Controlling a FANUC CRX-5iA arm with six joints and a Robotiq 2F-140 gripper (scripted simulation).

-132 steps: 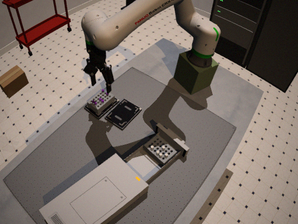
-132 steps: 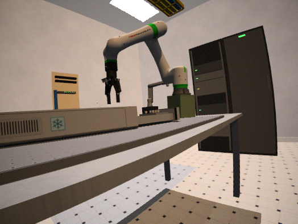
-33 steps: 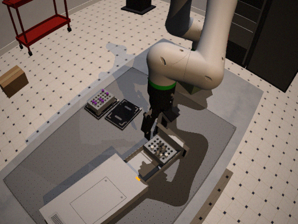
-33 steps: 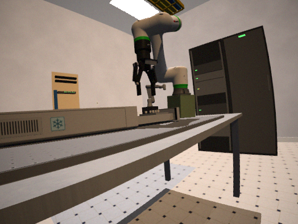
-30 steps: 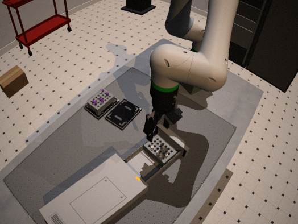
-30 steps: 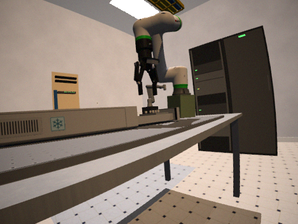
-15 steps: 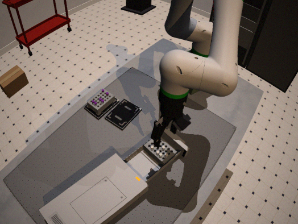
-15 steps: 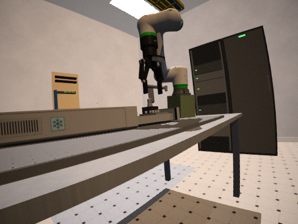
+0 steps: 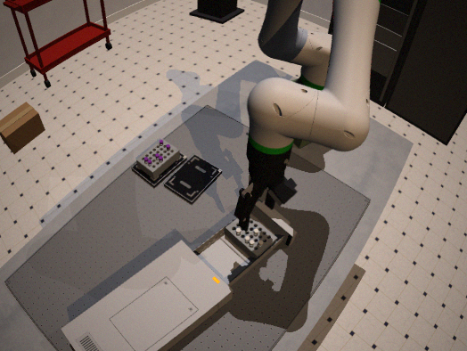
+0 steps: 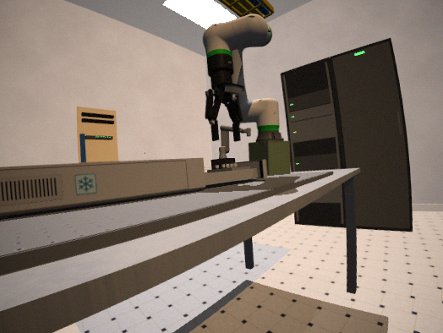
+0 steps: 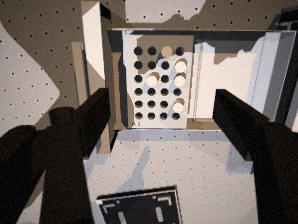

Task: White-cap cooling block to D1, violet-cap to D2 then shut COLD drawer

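Right now the drawer is 3 cm ahead of my hand, 1 cm to the right of it and 13 cm below it. Also, from my hand: cooling block: 8 cm behind, 42 cm to the right, 14 cm below; then cooler COLD: 21 cm ahead, 5 cm to the right, 13 cm below; then deck slot D1: 10 cm behind, 28 cm to the right, 16 cm below.
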